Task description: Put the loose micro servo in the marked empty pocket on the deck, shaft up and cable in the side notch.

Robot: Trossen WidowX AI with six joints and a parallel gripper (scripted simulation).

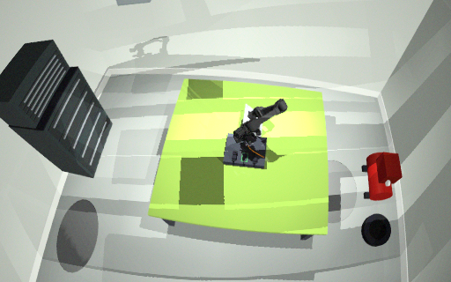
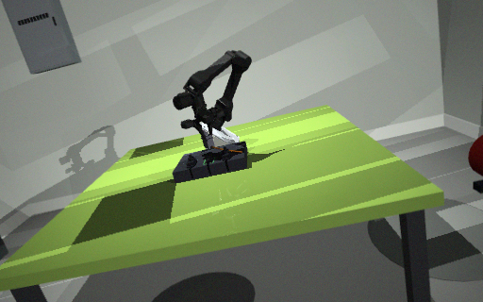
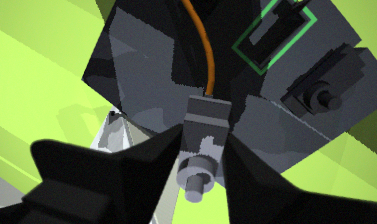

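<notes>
The dark robot deck is 100 mm below my gripper tip and 10 mm behind it.
</notes>
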